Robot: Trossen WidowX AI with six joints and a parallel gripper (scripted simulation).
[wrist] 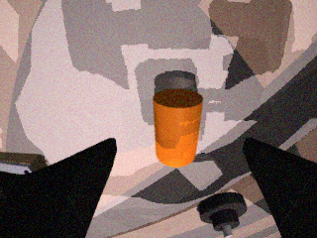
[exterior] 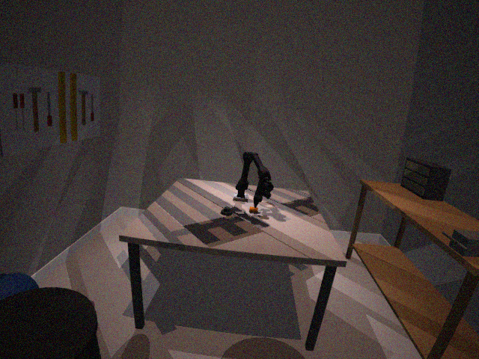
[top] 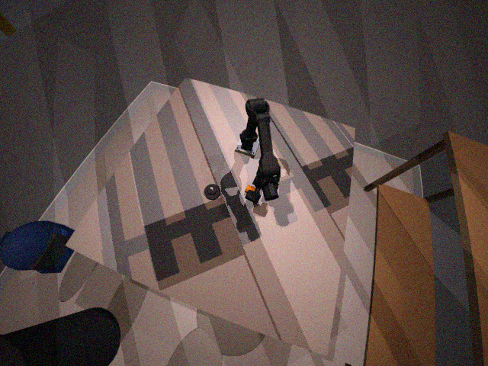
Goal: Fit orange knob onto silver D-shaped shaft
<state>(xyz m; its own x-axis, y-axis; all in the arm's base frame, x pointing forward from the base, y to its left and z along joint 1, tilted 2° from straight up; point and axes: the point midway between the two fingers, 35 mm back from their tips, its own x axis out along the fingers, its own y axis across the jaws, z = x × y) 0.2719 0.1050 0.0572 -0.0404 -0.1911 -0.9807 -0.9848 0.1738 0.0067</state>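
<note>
The orange knob lies 40 mm below my gripper tip. The rest, counted from my gripper tip: round dark pedestal 60 mm ahead, 210 mm to the right, 30 mm below.
</note>
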